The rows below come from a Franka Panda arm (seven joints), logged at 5 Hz.
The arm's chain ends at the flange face. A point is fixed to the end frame.
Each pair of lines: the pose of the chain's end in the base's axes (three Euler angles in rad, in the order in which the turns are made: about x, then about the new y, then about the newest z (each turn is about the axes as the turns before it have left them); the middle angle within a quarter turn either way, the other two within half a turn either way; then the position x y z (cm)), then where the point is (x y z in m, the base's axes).
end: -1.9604 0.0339 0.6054 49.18 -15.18 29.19
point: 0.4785 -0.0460 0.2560
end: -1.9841 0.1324 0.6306 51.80 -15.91 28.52
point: 0.5159 -0.0533 0.2469
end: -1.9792 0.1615 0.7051 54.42 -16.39 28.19
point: 0.5460 -0.0575 0.2453
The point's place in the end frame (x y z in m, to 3 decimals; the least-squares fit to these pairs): -0.018 0.004 0.111
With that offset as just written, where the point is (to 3 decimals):
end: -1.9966 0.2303 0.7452 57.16 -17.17 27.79
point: 0.581 -0.066 0.240
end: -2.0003 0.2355 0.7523 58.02 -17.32 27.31
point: 0.591 -0.068 0.235
